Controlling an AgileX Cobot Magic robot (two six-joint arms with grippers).
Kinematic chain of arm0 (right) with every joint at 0, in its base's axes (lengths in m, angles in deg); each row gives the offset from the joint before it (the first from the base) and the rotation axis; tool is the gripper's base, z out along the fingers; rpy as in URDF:
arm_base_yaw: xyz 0 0 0.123 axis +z
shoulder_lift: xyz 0 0 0 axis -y
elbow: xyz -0.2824 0 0.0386 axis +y
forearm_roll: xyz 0.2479 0 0.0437 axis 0.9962 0 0.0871
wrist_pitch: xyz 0 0 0 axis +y
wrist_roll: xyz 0.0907 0 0.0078 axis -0.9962 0 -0.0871
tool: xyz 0 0 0 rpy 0 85 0
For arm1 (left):
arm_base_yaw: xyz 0 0 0.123 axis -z
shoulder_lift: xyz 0 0 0 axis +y
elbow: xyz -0.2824 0 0.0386 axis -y
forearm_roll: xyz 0.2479 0 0.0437 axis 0.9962 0 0.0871
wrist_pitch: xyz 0 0 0 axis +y
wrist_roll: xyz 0.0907 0 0.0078 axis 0.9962 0 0.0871
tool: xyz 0 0 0 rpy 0 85 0
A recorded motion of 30 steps. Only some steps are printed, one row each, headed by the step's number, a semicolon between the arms.
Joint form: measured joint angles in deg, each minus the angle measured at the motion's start. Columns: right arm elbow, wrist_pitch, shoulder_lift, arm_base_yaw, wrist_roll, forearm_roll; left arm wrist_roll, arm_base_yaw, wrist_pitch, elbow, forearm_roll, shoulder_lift.
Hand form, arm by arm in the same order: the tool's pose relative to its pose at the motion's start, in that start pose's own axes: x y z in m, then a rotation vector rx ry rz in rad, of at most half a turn. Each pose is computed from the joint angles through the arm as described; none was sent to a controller.
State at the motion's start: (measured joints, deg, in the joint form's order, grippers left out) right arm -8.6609 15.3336 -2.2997 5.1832 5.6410 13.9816; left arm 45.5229 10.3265 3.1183 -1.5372 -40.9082 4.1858
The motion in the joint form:
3: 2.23 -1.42 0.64 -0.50 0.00 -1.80; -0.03 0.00 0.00 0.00 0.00 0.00
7: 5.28 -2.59 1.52 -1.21 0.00 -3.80; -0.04 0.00 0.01 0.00 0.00 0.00
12: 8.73 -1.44 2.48 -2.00 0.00 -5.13; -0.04 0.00 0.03 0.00 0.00 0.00
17: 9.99 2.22 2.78 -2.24 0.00 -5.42; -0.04 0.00 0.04 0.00 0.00 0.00
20: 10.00 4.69 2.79 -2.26 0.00 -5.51; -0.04 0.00 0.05 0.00 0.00 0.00
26: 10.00 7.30 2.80 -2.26 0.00 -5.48; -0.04 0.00 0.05 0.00 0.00 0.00
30: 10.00 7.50 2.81 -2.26 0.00 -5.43; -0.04 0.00 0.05 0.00 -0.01 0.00
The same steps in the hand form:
3: 0.0099 -0.0032 0.0019 0.0224 0.0025 -0.0282; 0.0000 0.0000 0.0000 0.0000 0.0000 -0.0005
7: 0.0247 -0.0072 0.0043 0.0483 0.0195 -0.0594; 0.0000 0.0000 0.0000 0.0001 0.0001 -0.0007
12: 0.0455 -0.0111 0.0063 0.0698 0.0823 -0.0774; 0.0000 0.0000 0.0000 0.0004 0.0004 -0.0007
17: 0.0583 -0.0124 0.0063 0.0727 0.1625 -0.0780; 0.0000 0.0000 0.0000 0.0005 0.0005 -0.0007
20: 0.0622 -0.0123 0.0056 0.0709 0.2056 -0.0776; 0.0001 -0.0001 0.0000 0.0006 0.0006 -0.0007
26: 0.0662 -0.0122 0.0046 0.0681 0.2508 -0.0750; 0.0001 -0.0001 0.0000 0.0006 0.0006 -0.0007
30: 0.0665 -0.0121 0.0045 0.0677 0.2541 -0.0741; 0.0001 -0.0001 0.0000 0.0006 0.0006 -0.0009

